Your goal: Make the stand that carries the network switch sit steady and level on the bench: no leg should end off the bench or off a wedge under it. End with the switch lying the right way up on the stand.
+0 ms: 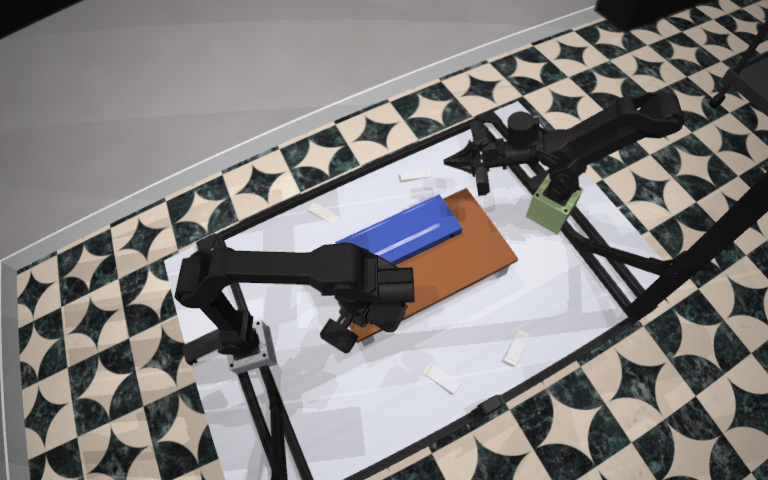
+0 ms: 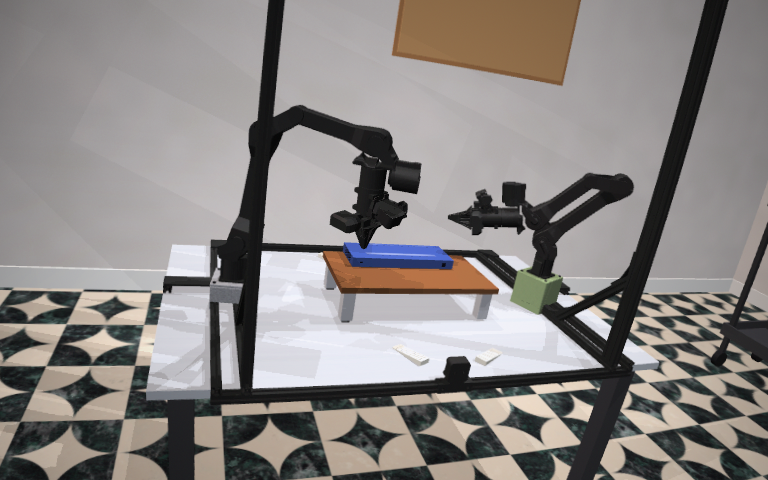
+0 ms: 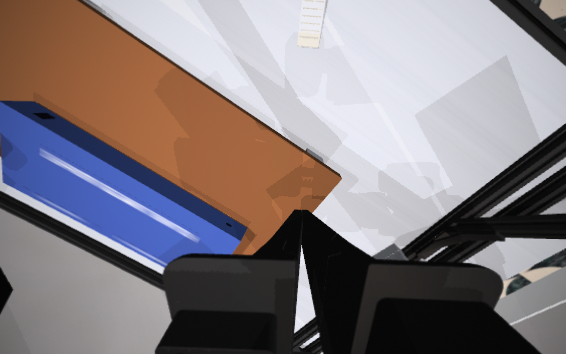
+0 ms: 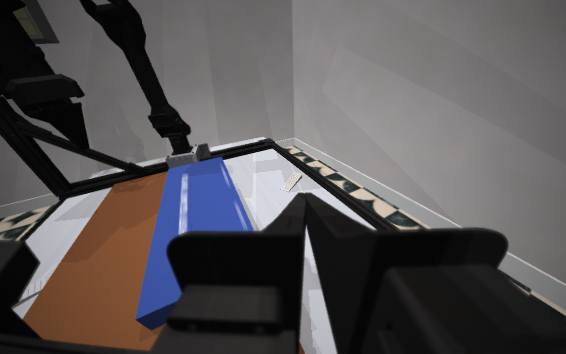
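Pixels of known places: left gripper, between the fingertips: (image 2: 363, 248) (image 3: 300, 216) (image 4: 85, 149); right gripper, between the fingertips: (image 1: 443, 162) (image 2: 447, 216) (image 4: 304, 199); left arm's base, origin of its link: (image 1: 245, 344) (image 2: 233, 277) (image 4: 182, 150); right arm's base, origin of its link: (image 1: 558, 192) (image 2: 540, 273).
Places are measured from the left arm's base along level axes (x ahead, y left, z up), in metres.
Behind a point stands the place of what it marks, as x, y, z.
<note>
The orange-brown stand (image 1: 481, 249) {0.605, 0.027, 0.035} (image 2: 419, 281) {0.462, -0.015, 0.035} (image 3: 215, 130) {0.398, -0.033, 0.035} (image 4: 110, 240) {0.445, -0.008, 0.035} is on the white bench. Its front left leg (image 2: 347, 306) {0.279, -0.075, -0.019} and front right leg (image 2: 482, 305) {0.644, -0.021, -0.018} show; I cannot tell whether every foot touches the bench. The blue switch (image 1: 407, 226) {0.456, 0.135, 0.062} (image 2: 402, 254) {0.434, 0.097, 0.063} (image 3: 115, 190) {0.443, 0.095, 0.063} (image 4: 200, 200) {0.436, 0.122, 0.062} lies flat along the stand's back edge. Pale ribbed wedges lie loose: two behind the stand (image 1: 415, 175) {0.554, 0.361, -0.058} (image 1: 323, 212) {0.267, 0.333, -0.059}, two in front (image 1: 515, 347) {0.606, -0.201, -0.058} (image 1: 441, 378) {0.415, -0.209, -0.059}. My left gripper (image 2: 364, 246) {0.299, -0.068, 0.130} (image 3: 300, 216) {0.299, -0.068, 0.130} is shut and empty, above the stand's left end. My right gripper (image 1: 445, 161) {0.582, 0.224, 0.146} (image 2: 449, 216) {0.582, 0.224, 0.146} (image 4: 304, 199) {0.582, 0.224, 0.146} is shut and empty, raised beyond the stand's back right corner.
A black frame rail (image 2: 317, 391) {0.206, -0.359, -0.072} runs along the bench's front, with a small black box (image 1: 490, 403) {0.490, -0.305, -0.010} (image 2: 457, 369) {0.488, -0.319, -0.027} on it. A black upright post (image 2: 266, 113) {0.068, -0.375, 0.446} stands at the left. The right arm's green base block (image 1: 552, 209) {0.826, 0.073, 0.025} (image 2: 536, 290) {0.834, 0.061, 0.002} is right of the stand.
</note>
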